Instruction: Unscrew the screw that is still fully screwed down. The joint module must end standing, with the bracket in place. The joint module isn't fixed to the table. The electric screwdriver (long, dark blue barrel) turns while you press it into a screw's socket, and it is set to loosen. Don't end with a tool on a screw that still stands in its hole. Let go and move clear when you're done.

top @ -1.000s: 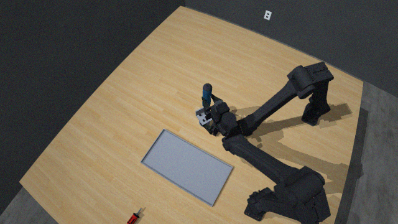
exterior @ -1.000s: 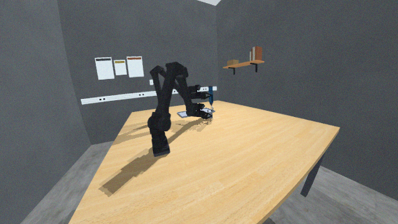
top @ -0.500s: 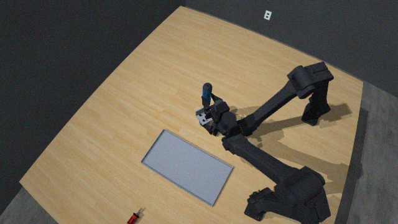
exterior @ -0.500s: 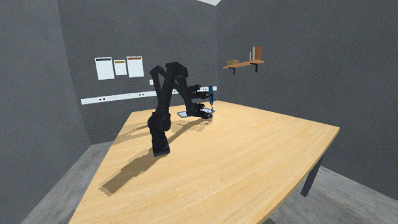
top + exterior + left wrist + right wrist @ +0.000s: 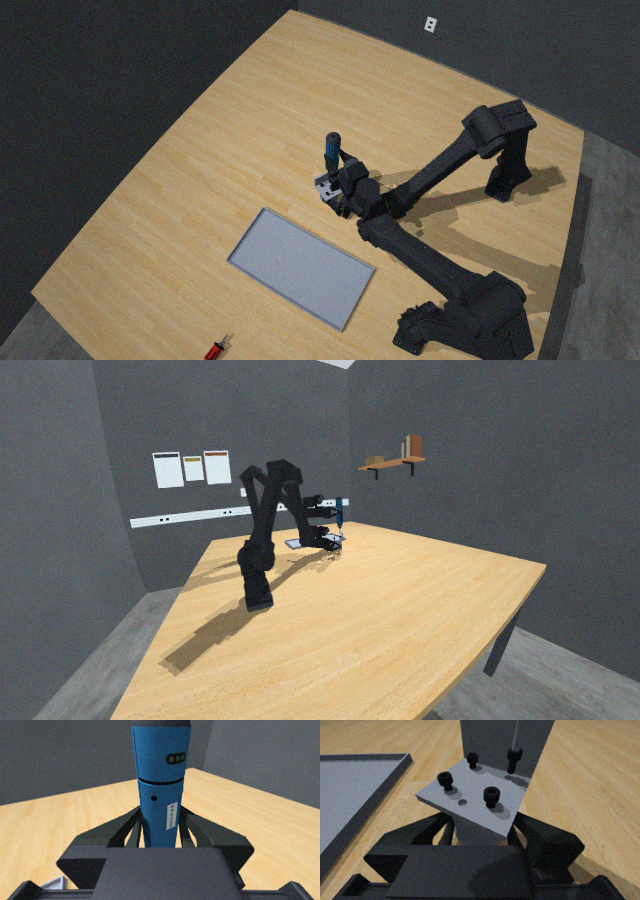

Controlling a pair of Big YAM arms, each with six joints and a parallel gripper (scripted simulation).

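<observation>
The joint module lies 1 cm above my right hand. Also, from my right hand: grey bracket 5 cm above; then grey tray 8 cm behind, 25 cm to the left, 2 cm below.
</observation>
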